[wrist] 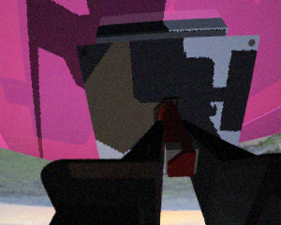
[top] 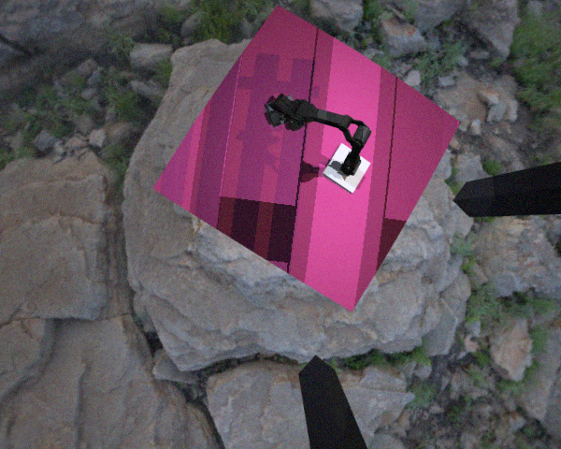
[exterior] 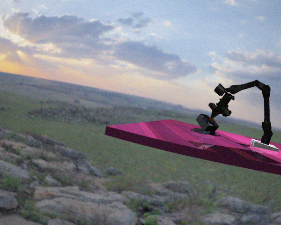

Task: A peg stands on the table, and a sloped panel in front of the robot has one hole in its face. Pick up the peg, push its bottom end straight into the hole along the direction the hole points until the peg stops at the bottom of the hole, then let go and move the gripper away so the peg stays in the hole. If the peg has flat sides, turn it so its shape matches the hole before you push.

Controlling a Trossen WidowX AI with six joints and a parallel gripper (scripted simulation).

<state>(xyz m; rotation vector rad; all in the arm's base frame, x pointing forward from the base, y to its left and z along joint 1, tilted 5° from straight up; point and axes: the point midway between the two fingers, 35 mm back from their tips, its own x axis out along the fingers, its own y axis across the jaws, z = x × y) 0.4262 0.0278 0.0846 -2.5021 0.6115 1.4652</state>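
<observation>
Right now the grey sloped panel is 2 cm ahead of my gripper tip, 1 cm to the right of it and 4 cm below it. Round my gripper tip: red peg: 1 cm behind, 1 cm above.
</observation>
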